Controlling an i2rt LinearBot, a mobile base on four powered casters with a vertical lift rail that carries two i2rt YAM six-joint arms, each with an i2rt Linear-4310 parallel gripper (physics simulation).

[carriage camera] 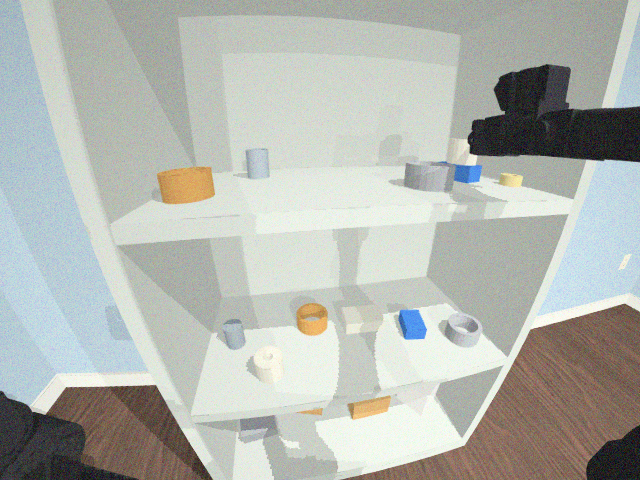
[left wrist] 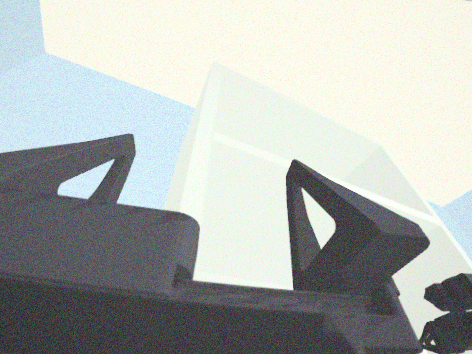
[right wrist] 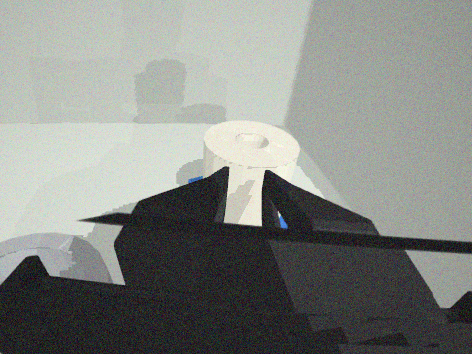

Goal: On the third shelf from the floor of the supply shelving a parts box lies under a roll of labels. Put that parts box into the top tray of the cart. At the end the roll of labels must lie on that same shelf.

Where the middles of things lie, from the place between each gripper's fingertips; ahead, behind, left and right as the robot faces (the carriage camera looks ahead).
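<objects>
Cream box (carriage camera: pixel 358 319): my left hand 540 mm short of it, 410 mm to the left of it, 570 mm above it.
To the cream box, my right hand: 30 mm short of it, 220 mm to the right of it, 540 mm above it.
</objects>
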